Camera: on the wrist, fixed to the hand. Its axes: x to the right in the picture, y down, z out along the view.
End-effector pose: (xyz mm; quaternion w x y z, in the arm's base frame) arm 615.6 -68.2 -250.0 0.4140 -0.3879 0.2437 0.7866
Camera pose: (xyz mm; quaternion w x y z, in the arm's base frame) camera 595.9 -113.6 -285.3 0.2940 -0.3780 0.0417 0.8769
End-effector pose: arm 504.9 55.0 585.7 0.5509 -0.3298 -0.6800 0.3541
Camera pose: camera 548.2 93.2 566.8 0.3739 -0.4459 -0.7726 0.2537
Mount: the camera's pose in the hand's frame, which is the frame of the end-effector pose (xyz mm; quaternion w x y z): 14.7 38.8 -44.4 0.9683 -0.2234 -0.0972 0.0558
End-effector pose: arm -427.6 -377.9 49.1 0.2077 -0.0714 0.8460 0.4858
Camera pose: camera -465.9 -394.4 93.3 0.2403 -0.0211 0.6944 0.6779
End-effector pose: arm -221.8 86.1 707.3 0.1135 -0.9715 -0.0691 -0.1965
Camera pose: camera -217.7 39.0 745.5 0.1029 0.9889 -0.0202 0.1049
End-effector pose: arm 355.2 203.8 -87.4 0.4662 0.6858 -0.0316 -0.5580
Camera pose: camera 414.5 200.5 -74.6 0.6327 0.5039 0.0105 -0.5880
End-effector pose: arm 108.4 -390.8 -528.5 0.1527 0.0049 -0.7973 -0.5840
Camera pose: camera 112.1 -422.5 -476.8 0.1040 -0.1306 -0.6566 -0.7355
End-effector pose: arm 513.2 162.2 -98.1 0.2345 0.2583 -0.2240 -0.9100
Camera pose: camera 539.7 110.9 -117.0 0.3138 0.0968 -0.0508 -0.9432
